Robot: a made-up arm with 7 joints. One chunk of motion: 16 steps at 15 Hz.
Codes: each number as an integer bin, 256 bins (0 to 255) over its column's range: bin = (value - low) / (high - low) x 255, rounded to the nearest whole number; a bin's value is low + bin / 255 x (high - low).
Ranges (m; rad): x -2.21..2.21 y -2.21..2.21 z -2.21..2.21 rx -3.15..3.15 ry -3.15..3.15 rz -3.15..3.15
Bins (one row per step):
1: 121 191 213 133 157 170
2: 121 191 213 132 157 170
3: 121 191 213 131 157 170
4: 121 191 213 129 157 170
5: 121 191 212 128 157 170
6: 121 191 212 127 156 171
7: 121 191 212 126 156 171
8: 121 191 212 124 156 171
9: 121 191 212 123 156 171
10: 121 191 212 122 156 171
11: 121 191 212 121 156 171
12: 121 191 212 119 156 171
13: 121 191 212 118 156 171
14: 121 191 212 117 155 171
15: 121 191 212 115 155 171
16: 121 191 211 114 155 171
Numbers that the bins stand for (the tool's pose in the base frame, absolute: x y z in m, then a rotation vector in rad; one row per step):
1: -0.1127 1.1007 1.4820 0.1359 0.7288 1.0500
2: -0.1127 1.1007 1.4820 0.1112 0.7288 1.0500
3: -0.1127 1.1007 1.4820 0.0865 0.7288 1.0500
4: -0.1127 1.1007 1.4820 0.0371 0.7288 1.0500
5: -0.1127 1.1007 1.4647 0.0124 0.7288 1.0500
6: -0.1127 1.1007 1.4647 -0.0124 0.7041 1.0747
7: -0.1127 1.1007 1.4647 -0.0371 0.7041 1.0747
8: -0.1127 1.1007 1.4647 -0.0865 0.7041 1.0747
9: -0.1127 1.1007 1.4647 -0.1112 0.7041 1.0747
10: -0.1127 1.1007 1.4647 -0.1359 0.7041 1.0747
11: -0.1127 1.1007 1.4647 -0.1606 0.7041 1.0747
12: -0.1127 1.1007 1.4647 -0.2100 0.7041 1.0747
13: -0.1127 1.1007 1.4647 -0.2347 0.7041 1.0747
14: -0.1127 1.1007 1.4647 -0.2594 0.6794 1.0747
15: -0.1127 1.1007 1.4647 -0.3088 0.6794 1.0747
16: -0.1127 1.1007 1.4473 -0.3335 0.6794 1.0747

